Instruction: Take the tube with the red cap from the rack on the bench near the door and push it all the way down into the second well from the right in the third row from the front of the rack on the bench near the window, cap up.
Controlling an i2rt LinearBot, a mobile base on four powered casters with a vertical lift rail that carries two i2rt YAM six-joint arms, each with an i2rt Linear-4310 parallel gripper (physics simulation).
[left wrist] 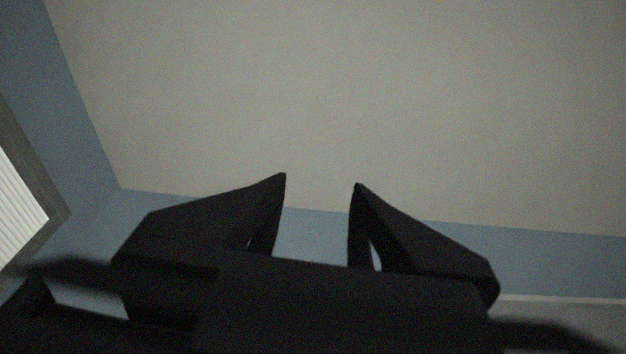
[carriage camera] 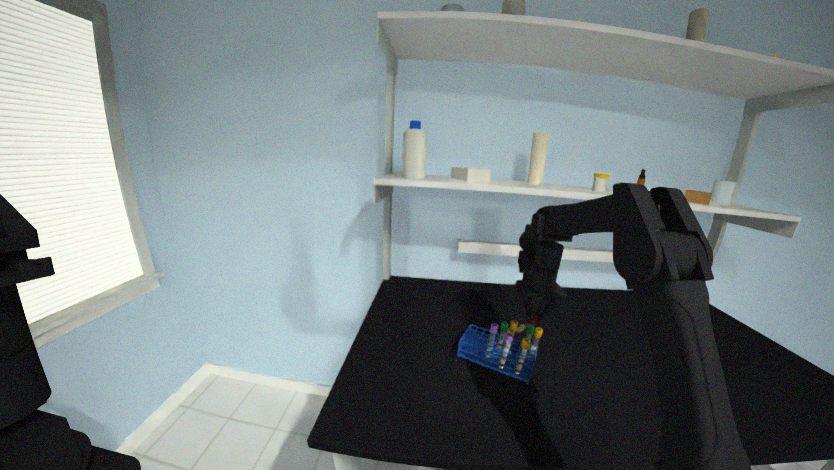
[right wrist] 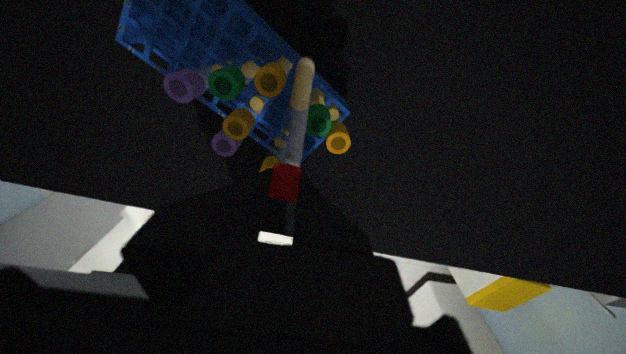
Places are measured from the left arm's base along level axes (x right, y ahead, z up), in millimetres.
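Pixels of known places: left gripper, fingertip midpoint: (left wrist: 318, 190); right gripper, fingertip midpoint: (carriage camera: 532, 322) (right wrist: 286, 178).
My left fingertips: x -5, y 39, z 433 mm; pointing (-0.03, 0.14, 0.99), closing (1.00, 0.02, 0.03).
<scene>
Behind a point stands the place of what it marks.
My right gripper (carriage camera: 534, 315) @(x 613, y 435, z 48 mm) (right wrist: 286, 178) @(x 613, y 435, z 48 mm) is shut on the red-capped tube, holding it by the red cap (carriage camera: 534, 320) @(x 613, y 427, z 59 mm) (right wrist: 285, 182) @(x 614, y 441, z 61 mm). The clear tube (right wrist: 298, 127) @(x 616, y 464, z 30 mm) is tilted, its tan rounded end pointing away from the fingers over the right part of the blue rack (carriage camera: 485, 357) @(x 524, y 465, z -91 mm) (right wrist: 172, 67) @(x 493, y 469, z -48 mm) in the carriage view. That rack stands on the black bench (carriage camera: 402, 402) @(x 304, y 330, z -105 mm) and holds several tubes with purple, green and yellow-orange caps. The wells below the held tube are partly hidden. My left gripper (left wrist: 318, 190) @(x -5, y 38, z 433 mm) is open and empty, pointing toward the ceiling, away from the bench.
A window (carriage camera: 64, 151) @(x -1103, y 733, z 453 mm) is at the left. Shelves (carriage camera: 501, 185) @(x 558, y 654, z 352 mm) with a white bottle (carriage camera: 414, 152) @(x 304, y 745, z 431 mm), a box (carriage camera: 470, 174) @(x 477, y 711, z 374 mm) and a tall cream cylinder (carriage camera: 538, 158) @(x 731, y 803, z 442 mm) are on the wall behind the bench. A yellow block (right wrist: 507, 294) @(x 2278, y -757, z -569 mm) shows low in the right wrist view.
</scene>
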